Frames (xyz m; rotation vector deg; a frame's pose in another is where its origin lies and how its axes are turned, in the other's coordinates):
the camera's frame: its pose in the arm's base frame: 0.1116 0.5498 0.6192 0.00 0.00 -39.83
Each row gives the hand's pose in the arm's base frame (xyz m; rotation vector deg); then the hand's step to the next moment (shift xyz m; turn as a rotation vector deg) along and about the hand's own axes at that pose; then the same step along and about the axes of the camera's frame.
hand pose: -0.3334 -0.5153 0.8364 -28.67 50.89 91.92
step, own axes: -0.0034 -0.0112 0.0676 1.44 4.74 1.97
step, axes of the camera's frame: -0.0157 0.0525 0.0413 -4.99 -1.20 1.45
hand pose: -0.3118 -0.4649 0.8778 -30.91 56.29 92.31
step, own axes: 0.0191 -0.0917 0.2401 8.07 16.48 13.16
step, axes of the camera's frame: -0.0449 0.2379 0.0883 -21.69 1.20 6.15
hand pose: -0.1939 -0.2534 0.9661 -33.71 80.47 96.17
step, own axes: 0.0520 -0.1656 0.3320 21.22 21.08 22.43
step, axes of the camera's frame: -0.0882 0.3611 -0.0468 -37.04 5.05 0.70
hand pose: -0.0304 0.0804 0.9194 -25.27 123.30 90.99
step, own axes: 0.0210 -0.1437 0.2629 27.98 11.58 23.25
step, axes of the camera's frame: -0.0632 0.2193 -0.1952 -36.52 2.85 -10.77
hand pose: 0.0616 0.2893 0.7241 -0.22 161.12 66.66
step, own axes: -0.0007 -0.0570 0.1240 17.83 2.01 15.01
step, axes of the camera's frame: -0.0193 0.0451 -0.1273 -20.74 -0.85 -10.78
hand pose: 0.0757 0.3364 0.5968 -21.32 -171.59 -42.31
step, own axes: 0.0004 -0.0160 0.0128 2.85 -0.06 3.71
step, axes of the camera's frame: 0.0019 -0.0084 -0.0186 -3.54 0.04 -3.06
